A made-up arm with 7 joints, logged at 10 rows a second.
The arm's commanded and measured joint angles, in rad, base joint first. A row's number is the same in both.
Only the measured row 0 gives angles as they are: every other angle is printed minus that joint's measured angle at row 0.
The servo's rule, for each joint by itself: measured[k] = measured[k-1] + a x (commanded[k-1-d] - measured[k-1]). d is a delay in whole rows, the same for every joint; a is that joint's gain. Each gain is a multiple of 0.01, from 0.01 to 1. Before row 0 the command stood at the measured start. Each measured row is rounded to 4 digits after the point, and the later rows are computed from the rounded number. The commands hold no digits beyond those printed.
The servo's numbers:
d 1
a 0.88 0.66 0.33 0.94 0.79 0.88 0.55
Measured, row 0: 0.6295 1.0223 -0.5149 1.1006 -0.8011 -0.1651 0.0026
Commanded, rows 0 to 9: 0.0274 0.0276 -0.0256 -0.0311 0.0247 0.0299 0.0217; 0.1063 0.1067 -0.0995 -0.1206 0.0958 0.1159 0.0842; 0.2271 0.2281 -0.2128 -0.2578 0.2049 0.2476 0.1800; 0.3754 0.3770 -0.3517 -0.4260 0.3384 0.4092 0.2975; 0.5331 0.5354 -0.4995 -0.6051 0.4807 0.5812 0.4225; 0.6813 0.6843 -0.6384 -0.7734 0.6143 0.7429 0.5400; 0.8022 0.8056 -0.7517 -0.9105 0.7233 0.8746 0.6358; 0.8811 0.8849 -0.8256 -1.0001 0.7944 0.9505 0.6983; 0.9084 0.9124 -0.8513 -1.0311 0.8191 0.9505 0.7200; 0.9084 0.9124 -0.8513 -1.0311 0.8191 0.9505 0.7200
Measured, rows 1 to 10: 0.0000 0.0000 0.0000 0.0000 0.0000 0.0000 0.0000; 0.0241 0.0182 -0.0084 -0.0292 0.0195 0.0263 0.0119; 0.0964 0.0766 -0.0385 -0.1151 0.0798 0.1051 0.0517; 0.2114 0.1766 -0.0960 -0.2492 0.1786 0.2305 0.1223; 0.3557 0.3089 -0.1804 -0.4154 0.3048 0.3878 0.2187; 0.5118 0.4584 -0.2857 -0.5937 0.4438 0.5580 0.3308; 0.6610 0.6075 -0.4021 -0.7626 0.5785 0.7207 0.4459; 0.7853 0.7382 -0.5175 -0.9016 0.6929 0.8561 0.5503; 0.8696 0.8350 -0.6192 -0.9942 0.7731 0.9392 0.6317; 0.9037 0.8861 -0.6958 -1.0289 0.8094 0.9491 0.6803
